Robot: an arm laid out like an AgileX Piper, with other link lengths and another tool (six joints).
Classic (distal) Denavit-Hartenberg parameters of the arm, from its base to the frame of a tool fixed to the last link. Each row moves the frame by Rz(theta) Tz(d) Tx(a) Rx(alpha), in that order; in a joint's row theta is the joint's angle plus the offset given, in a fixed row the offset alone. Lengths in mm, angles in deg.
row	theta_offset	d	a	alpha
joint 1	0.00	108.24	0.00	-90.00
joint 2	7.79	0.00	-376.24	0.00
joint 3	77.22	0.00	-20.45	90.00
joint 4	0.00	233.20	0.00	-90.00
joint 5	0.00	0.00	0.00	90.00
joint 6	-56.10	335.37	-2.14	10.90
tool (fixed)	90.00	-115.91	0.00	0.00
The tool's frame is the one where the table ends.
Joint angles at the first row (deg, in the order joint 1, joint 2, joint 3, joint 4, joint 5, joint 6):
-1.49, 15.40, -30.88, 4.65, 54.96, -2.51
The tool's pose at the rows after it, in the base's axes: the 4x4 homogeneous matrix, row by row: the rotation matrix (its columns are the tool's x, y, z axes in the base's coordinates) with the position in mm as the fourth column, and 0 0 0 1 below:
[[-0.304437 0.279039 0.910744 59.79], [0.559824 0.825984 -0.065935 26.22], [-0.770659 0.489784 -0.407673 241.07], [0 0 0 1]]
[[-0.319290 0.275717 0.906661 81.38], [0.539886 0.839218 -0.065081 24.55], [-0.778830 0.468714 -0.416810 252.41], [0 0 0 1]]
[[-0.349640 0.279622 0.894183 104.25], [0.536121 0.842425 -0.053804 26.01], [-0.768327 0.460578 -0.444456 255.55], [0 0 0 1]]
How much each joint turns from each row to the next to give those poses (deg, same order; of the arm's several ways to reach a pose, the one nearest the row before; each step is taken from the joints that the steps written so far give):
0.00, 4.92, -2.15, 0.00, -4.00, -0.90
0.00, 5.23, -1.13, -0.01, -3.37, -1.58
0.00, 5.54, -0.20, 1.11, -3.52, -1.42

